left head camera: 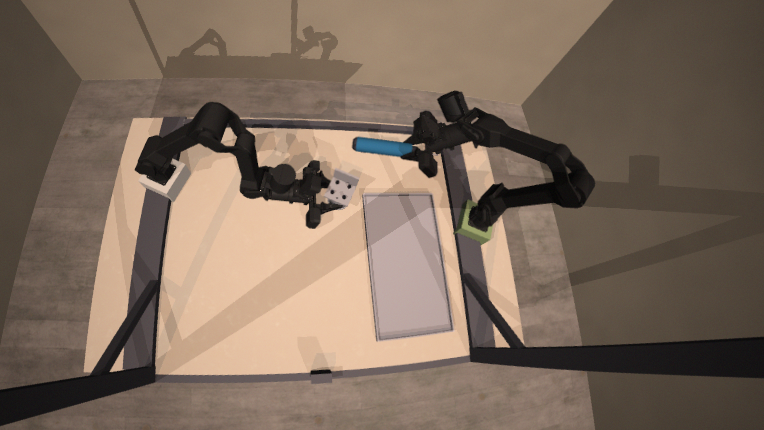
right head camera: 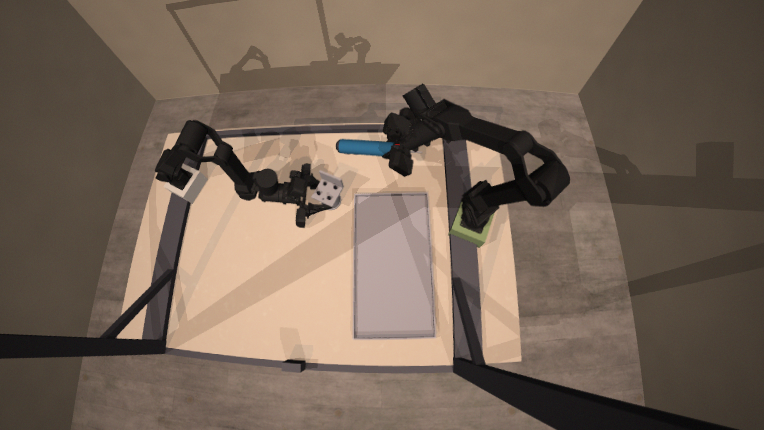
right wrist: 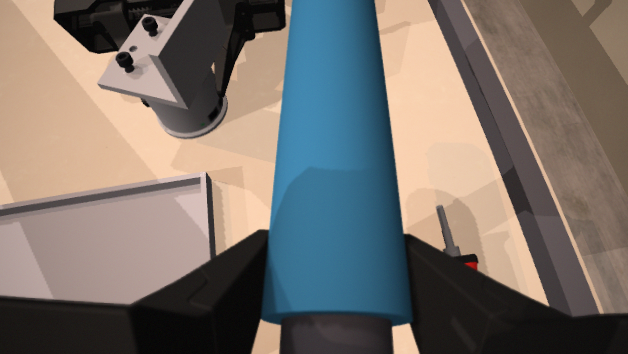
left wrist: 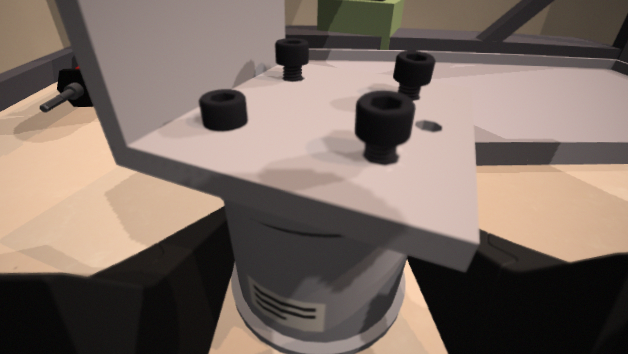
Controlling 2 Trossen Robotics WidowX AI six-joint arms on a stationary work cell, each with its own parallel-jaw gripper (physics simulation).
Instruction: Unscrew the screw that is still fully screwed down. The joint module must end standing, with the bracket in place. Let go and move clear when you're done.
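Places are measured from the left arm's base along level axes (x right, y ahead, z up), in centimetres.
Where they show: left gripper, fingertip midpoint: (left head camera: 341, 197) (right head camera: 332, 197); right gripper, fingertip midpoint: (left head camera: 401, 151) (right head camera: 384, 150) (right wrist: 333, 244); left arm's base at its link origin: (left head camera: 161, 172) (right head camera: 181, 179); right arm's base at its link origin: (left head camera: 479, 219) (right head camera: 473, 219).
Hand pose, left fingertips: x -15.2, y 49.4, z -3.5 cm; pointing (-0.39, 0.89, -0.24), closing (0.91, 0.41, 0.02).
Observation:
Each offset is from my left fingertips to the centre of the thing. "pt": to the spot under its first point.
The joint module @[dx +0.3, dy -0.7, dz +1.0 cm] (left wrist: 310, 260) (right wrist: 187, 117), a dark grey cylinder, stands upright. The L-shaped light grey bracket @[dx +0.3, dy -0.7, dz +6.1 cm] (left head camera: 341, 190) (right head camera: 327, 190) (left wrist: 300, 115) (right wrist: 145, 77) is on top. One black screw @[dx -1.5, dy -2.5, dz +4.1 cm] (left wrist: 223, 111) sits flush beside the bracket's upright wall. Three others @[dx +2.0, dy -2.6, dz +4.6 cm] (left wrist: 384, 119) @[dx -1.4, dy +1.0, dz +4.6 cm] (left wrist: 292, 52) @[dx +2.1, dy +0.9, dz +4.6 cm] (left wrist: 414, 69) stand raised with thread showing. My left gripper (left head camera: 334, 194) (right head camera: 322, 196) (left wrist: 319, 215) is shut on the module, one finger against each side. My right gripper (left head camera: 407, 148) (right head camera: 393, 148) (right wrist: 333, 244) is shut on a blue tool handle @[pt dx -12.2, dy +4.4, dz +13.1 cm] (left head camera: 379, 145) (right head camera: 363, 147) (right wrist: 335, 130), well apart from the module.
A shallow grey tray @[dx +10.5, dy +24.0, dz -1.4 cm] (left head camera: 369, 267) (right head camera: 355, 267) (right wrist: 210, 215) lies to the right of the module in the head views. A red and black tool with a grey shaft @[pt dx -21.9, dy +5.4, dz -0.6 cm] (left wrist: 64, 96) (right wrist: 447, 230) lies on the table. Dark frame rails (left head camera: 469, 299) edge the work area.

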